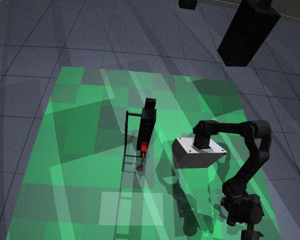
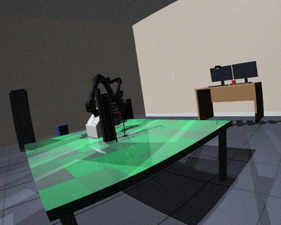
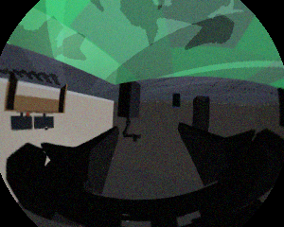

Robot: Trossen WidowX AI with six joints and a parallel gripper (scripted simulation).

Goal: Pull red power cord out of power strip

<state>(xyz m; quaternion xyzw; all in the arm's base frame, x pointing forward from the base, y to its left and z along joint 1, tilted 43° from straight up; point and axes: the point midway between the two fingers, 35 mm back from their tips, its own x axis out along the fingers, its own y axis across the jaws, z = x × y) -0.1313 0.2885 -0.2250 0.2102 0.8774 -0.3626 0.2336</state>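
The red plug is 43 cm to the right of my gripper tip, 43 cm ahead of it and 1 cm below it.
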